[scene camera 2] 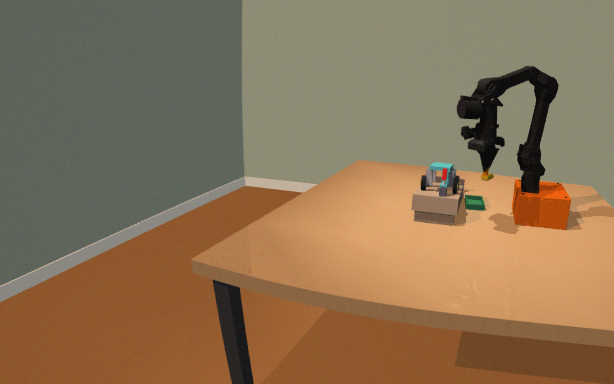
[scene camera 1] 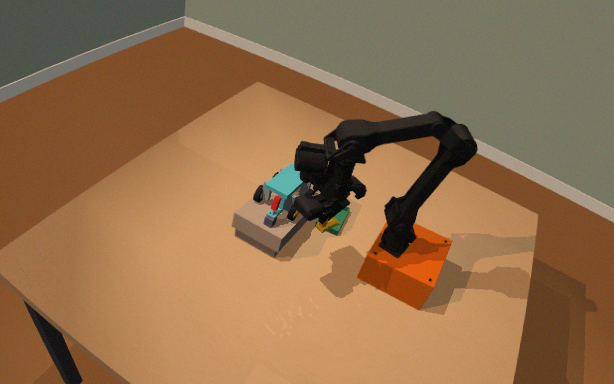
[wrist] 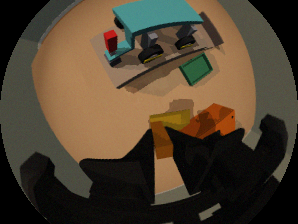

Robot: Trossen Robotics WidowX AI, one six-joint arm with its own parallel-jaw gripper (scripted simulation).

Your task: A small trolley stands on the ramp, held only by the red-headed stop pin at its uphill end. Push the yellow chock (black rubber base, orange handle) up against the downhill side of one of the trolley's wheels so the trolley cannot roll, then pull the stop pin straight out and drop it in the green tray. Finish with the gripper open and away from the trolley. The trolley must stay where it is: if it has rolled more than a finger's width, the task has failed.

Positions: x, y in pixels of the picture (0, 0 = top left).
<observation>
gripper: scene camera 2 485, 171; scene camera 1; wrist
same spot on gripper: point(scene camera 1: 330, 210) = point(wrist: 150, 203)
same spot on ramp block: point(scene camera 1: 249, 219) = point(scene camera 2: 426, 195)
</observation>
